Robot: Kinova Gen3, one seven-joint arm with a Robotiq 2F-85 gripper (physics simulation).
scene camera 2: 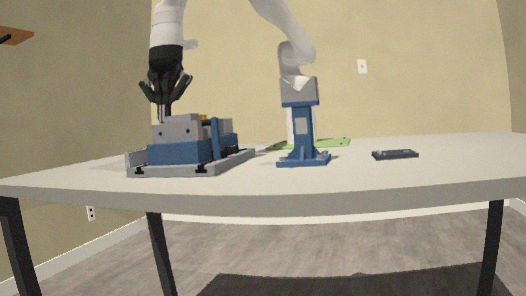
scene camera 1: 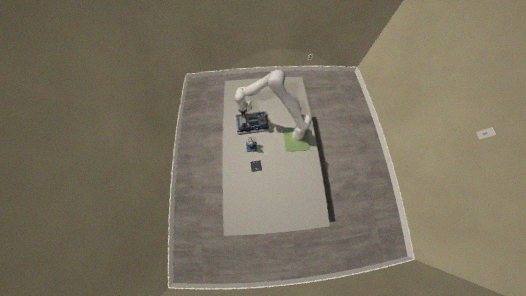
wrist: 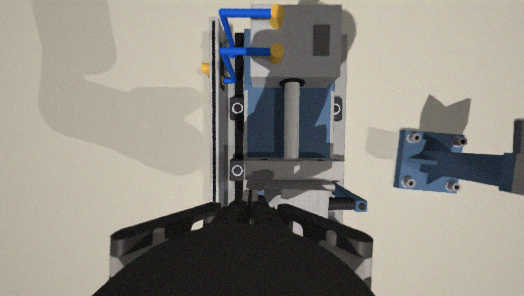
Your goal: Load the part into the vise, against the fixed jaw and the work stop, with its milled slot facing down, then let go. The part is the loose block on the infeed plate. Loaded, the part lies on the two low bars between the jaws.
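Places are measured from the arm's base along level axes (x ahead, y left, z up), in centimetres.
Pixels of known places: gripper, fingertip midpoint: (scene camera 2: 164, 123) (scene camera 1: 244, 116) (wrist: 250, 199); arm's base, link origin: (scene camera 1: 297, 135).
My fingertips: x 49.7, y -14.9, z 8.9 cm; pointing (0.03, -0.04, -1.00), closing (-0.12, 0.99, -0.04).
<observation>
Ahead of a thing's pixels: the offset from my fingertips to its middle. "pt": to the spot under its first point.
The vise @(dz -4.8, dx -6.9, dy +2.9 cm) (scene camera 1: 262, 119) (scene camera 2: 180, 152) (wrist: 260, 120) stands at the table's left end. The part @(dz -0.3, dx -0.1, dy +4.4 cm) (scene camera 2: 182, 118) (wrist: 306, 204), a pale grey block, is between its jaws and rises a little above the fixed jaw (scene camera 2: 172, 134). The moving jaw (wrist: 295, 171) is close to it. The work stop @(pt dz -3.6, dx -0.5, dy +11.6 cm) (scene camera 2: 215, 137) (wrist: 343, 203), a blue arm with a black rod, is at the part's right in the wrist view. My gripper (scene camera 2: 163, 120) (wrist: 250, 199) is shut and empty, its tips low at the part's other side; contact is unclear. The slot, bars and seating are hidden.
A blue stand with a grey V-block @(pt dz +3.6, dx -7.4, dy +26.2 cm) (scene camera 2: 299, 92) is beside the vise. The dark infeed plate @(dz -9.4, dx -11.6, dy +44.2 cm) (scene camera 1: 256, 166) (scene camera 2: 395, 154) lies beyond it, with no block visible on it. Blue bars with yellow ends @(pt dz +1.2, dx -13.9, dy -2.1 cm) (wrist: 250, 51) reach over the vise's far end. A green plate (scene camera 1: 297, 145) is under the arm's base.
</observation>
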